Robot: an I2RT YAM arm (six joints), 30 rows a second.
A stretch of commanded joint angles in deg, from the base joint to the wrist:
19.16 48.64 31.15 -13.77 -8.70 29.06
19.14 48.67 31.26 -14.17 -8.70 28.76
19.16 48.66 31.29 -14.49 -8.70 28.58
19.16 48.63 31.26 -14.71 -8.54 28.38
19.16 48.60 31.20 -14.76 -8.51 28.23
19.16 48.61 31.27 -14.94 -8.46 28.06
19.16 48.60 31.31 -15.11 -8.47 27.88
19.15 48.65 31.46 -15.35 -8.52 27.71
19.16 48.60 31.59 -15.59 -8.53 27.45
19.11 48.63 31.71 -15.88 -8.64 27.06
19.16 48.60 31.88 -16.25 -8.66 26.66
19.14 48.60 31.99 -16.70 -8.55 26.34
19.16 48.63 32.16 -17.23 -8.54 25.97
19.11 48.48 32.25 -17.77 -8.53 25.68
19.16 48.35 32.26 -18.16 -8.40 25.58
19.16 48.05 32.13 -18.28 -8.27 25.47
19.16 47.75 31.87 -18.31 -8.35 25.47
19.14 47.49 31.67 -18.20 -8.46 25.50
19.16 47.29 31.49 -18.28 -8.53 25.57
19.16 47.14 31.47 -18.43 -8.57 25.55
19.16 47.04 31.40 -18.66 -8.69 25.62
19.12 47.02 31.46 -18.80 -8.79 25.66
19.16 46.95 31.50 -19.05 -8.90 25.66
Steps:
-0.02 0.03 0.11 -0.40 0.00 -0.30
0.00 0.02 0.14 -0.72 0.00 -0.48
0.00 -0.01 0.11 -0.94 0.16 -0.68
0.00 -0.04 0.05 -0.99 0.19 -0.83
0.00 -0.03 0.12 -1.17 0.24 -1.00
0.00 -0.04 0.16 -1.34 0.23 -1.18
-0.01 0.01 0.31 -1.58 0.18 -1.35
0.00 -0.04 0.44 -1.82 0.17 -1.61
-0.05 -0.01 0.56 -2.11 0.06 -2.00
0.00 -0.04 0.73 -2.48 0.04 -2.40
-0.02 -0.04 0.84 -2.93 0.15 -2.72
0.00 -0.01 1.01 -3.46 0.16 -3.09
-0.05 -0.16 1.10 -4.00 0.17 -3.38
0.00 -0.29 1.11 -4.39 0.30 -3.48
0.00 -0.59 0.98 -4.51 0.43 -3.59
0.00 -0.89 0.72 -4.54 0.35 -3.59
-0.02 -1.15 0.52 -4.43 0.24 -3.56
0.00 -1.35 0.34 -4.51 0.17 -3.49
0.00 -1.50 0.32 -4.66 0.13 -3.51
0.00 -1.60 0.25 -4.89 0.01 -3.44
-0.04 -1.62 0.31 -5.03 -0.09 -3.40
0.00 -1.69 0.35 -5.28 -0.20 -3.40

